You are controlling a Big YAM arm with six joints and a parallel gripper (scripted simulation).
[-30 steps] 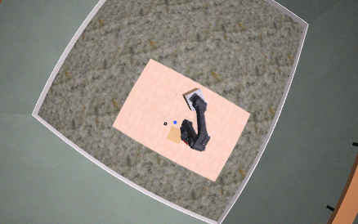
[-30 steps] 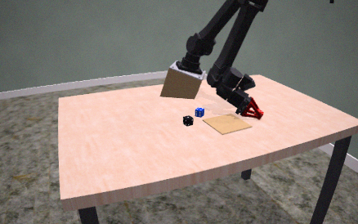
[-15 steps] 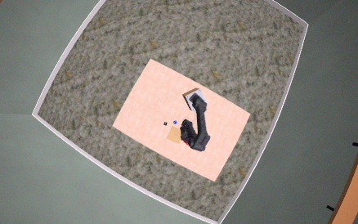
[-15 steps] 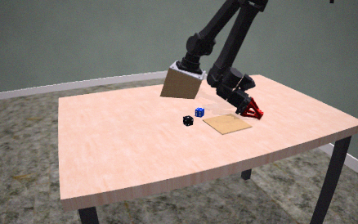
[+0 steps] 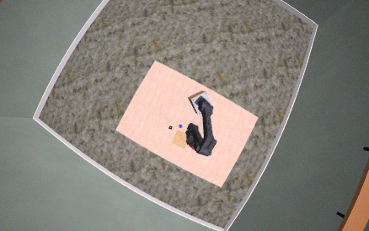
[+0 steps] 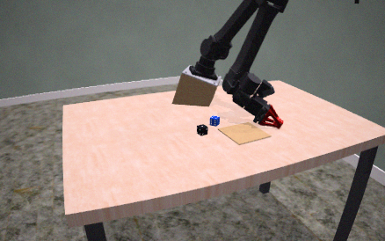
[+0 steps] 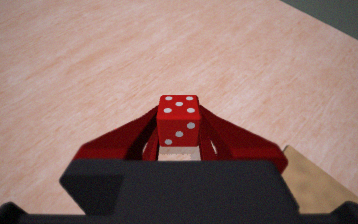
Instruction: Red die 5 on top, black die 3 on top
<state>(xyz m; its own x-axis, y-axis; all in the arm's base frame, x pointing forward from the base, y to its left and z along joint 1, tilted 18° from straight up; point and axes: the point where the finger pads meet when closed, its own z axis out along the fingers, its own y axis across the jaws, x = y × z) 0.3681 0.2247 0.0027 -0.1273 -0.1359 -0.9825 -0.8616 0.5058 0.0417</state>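
Now: the tan mat 20 mm ahead of my hand, 150 mm to the right of it and 10 mm below it. The rest, counted from my hand: red die: right at my hand; black die: 300 mm to the right; blue die: 70 mm behind, 230 mm to the right.
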